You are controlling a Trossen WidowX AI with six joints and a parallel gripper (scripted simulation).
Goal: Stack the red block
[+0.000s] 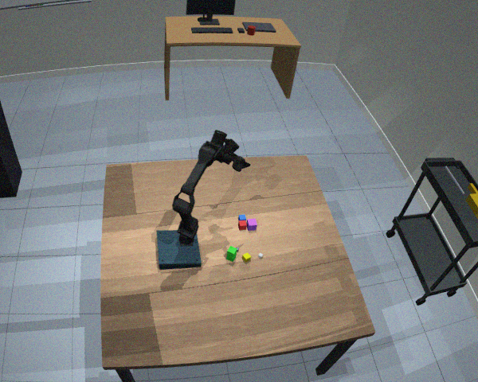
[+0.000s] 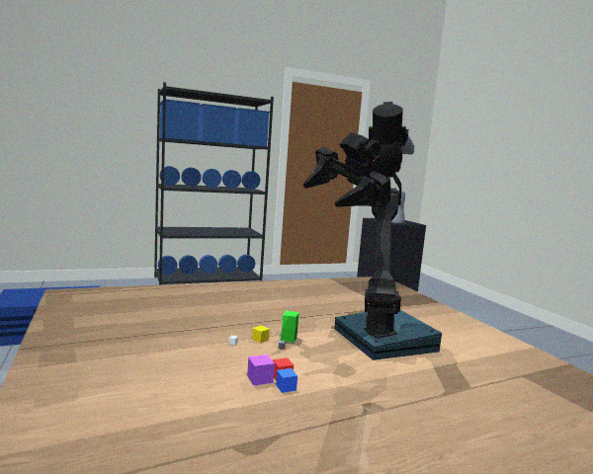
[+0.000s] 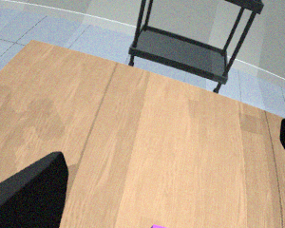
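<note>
The red block is 390 mm below my gripper tip, 70 mm to the right of it and 20 mm ahead of it. From my gripper tip the other things lie so: small grey block (400 mm below, 220 mm to the right, 40 mm behind); blue block (390 mm below, 30 mm to the right, 30 mm ahead); purple block (390 mm below, 80 mm to the right, 70 mm ahead).
</note>
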